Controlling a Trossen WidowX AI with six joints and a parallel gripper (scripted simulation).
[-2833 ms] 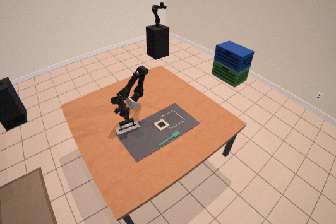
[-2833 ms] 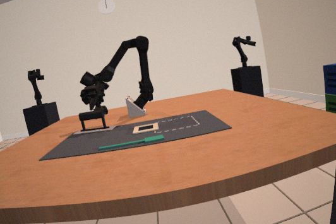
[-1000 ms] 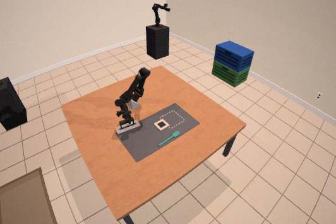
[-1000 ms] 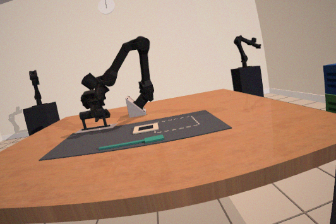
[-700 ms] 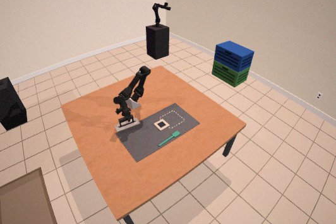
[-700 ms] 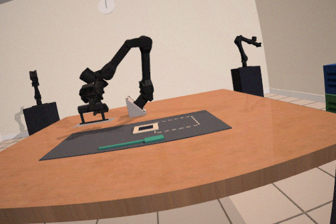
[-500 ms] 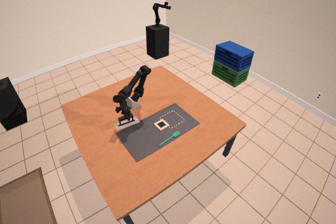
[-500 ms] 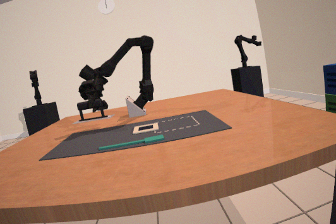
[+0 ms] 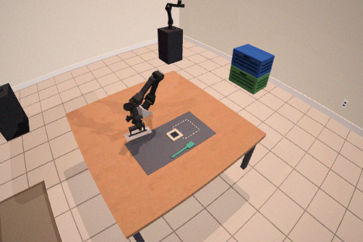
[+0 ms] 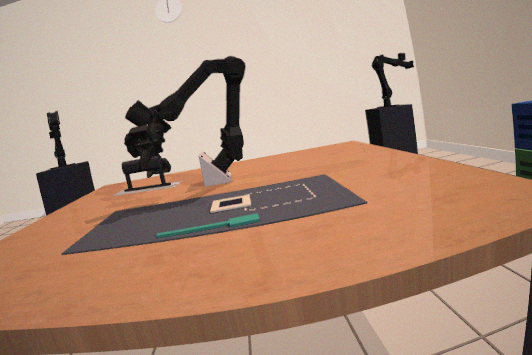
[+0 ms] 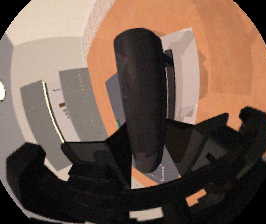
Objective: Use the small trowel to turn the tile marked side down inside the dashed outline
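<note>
The mat is 130 mm ahead of my gripper tip, 180 mm to the left of it and 120 mm below it. The rest, counted from my gripper tip: flat tool (260 mm ahead, 210 mm to the left, 100 mm below); tile (110 mm ahead, 230 mm to the left, 100 mm below).
</note>
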